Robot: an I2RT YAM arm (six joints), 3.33 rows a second.
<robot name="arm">
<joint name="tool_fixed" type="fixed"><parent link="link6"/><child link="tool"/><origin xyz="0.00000 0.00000 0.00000" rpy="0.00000 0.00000 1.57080"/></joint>
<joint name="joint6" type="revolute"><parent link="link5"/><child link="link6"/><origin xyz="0.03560 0.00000 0.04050" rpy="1.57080 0.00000 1.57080"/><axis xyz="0 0 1"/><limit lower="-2.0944" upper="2.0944"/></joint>
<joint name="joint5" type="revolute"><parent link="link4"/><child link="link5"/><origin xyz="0.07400 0.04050 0.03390" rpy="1.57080 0.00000 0.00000"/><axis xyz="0 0 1"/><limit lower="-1.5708" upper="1.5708"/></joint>
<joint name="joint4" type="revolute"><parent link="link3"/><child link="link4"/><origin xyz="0.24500 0.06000 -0.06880" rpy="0.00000 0.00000 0.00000"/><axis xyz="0 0 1"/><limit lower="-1.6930" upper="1.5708"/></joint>
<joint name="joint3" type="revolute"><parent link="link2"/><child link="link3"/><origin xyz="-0.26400 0.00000 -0.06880" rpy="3.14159 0.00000 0.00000"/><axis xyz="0 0 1"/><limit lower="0.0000" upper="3.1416"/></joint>
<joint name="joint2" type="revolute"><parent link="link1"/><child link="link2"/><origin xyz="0.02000 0.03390 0.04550" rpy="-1.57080 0.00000 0.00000"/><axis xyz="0 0 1"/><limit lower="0.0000" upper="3.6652"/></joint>
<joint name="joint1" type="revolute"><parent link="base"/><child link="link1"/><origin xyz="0.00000 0.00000 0.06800" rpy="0.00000 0.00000 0.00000"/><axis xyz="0 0 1"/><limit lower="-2.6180" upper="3.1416"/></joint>
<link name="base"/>
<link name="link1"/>
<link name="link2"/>
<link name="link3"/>
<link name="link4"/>
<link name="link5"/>
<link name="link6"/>
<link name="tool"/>
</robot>
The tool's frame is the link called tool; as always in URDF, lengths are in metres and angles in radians.
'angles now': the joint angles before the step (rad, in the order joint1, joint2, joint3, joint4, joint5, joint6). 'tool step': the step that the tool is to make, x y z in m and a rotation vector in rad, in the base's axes. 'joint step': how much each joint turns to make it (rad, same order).
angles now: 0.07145 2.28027 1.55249 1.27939 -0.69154 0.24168
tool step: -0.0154 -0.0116 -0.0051 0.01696 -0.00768 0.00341
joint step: -0.02232 -0.03416 -0.09544 0.09322 -0.01284 0.03618
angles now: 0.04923 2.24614 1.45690 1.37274 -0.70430 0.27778
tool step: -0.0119 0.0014 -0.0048 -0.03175 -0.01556 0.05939
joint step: 0.00046 -0.01876 -0.05914 0.05983 -0.06702 0.00812
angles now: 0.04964 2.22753 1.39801 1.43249 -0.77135 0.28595
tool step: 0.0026 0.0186 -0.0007 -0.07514 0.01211 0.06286
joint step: 0.03540 -0.00362 0.02059 -0.09069 -0.06316 -0.06854
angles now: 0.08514 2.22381 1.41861 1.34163 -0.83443 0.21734
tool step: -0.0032 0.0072 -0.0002 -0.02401 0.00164 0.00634
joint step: 0.01547 -0.01661 -0.01705 -0.03128 -0.00389 -0.03753
